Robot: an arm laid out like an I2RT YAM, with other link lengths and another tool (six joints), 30 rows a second.
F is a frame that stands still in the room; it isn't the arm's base.
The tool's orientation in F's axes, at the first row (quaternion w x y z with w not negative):
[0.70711, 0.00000, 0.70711, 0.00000]
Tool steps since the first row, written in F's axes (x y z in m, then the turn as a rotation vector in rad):
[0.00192, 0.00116, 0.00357, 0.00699, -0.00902, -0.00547]
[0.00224, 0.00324, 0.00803, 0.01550, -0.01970, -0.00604]
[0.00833, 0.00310, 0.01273, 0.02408, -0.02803, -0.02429]
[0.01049, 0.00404, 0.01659, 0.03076, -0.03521, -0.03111]
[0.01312, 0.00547, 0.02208, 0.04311, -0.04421, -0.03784]
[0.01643, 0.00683, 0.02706, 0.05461, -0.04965, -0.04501]
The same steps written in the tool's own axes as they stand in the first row. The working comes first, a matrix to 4 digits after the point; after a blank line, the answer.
The tool's axes in the first row as the columns of a matrix, in F's axes (used below as rounded here):
[0.0000, 0.0000, 1.0000]
[0.0000, 1.0000, 0.0000]
[-1.0000, 0.0000, 0.0000]

[-0.00357, 0.00116, 0.00192, 0.00547, -0.00902, 0.00699]
[-0.00803, 0.00324, 0.00224, 0.00604, -0.01970, 0.01550]
[-0.01273, 0.00310, 0.00833, 0.02429, -0.02803, 0.02408]
[-0.01659, 0.00404, 0.01049, 0.03111, -0.03521, 0.03076]
[-0.02208, 0.00547, 0.01312, 0.03784, -0.04421, 0.04311]
[-0.02706, 0.00683, 0.01643, 0.04501, -0.04965, 0.05461]

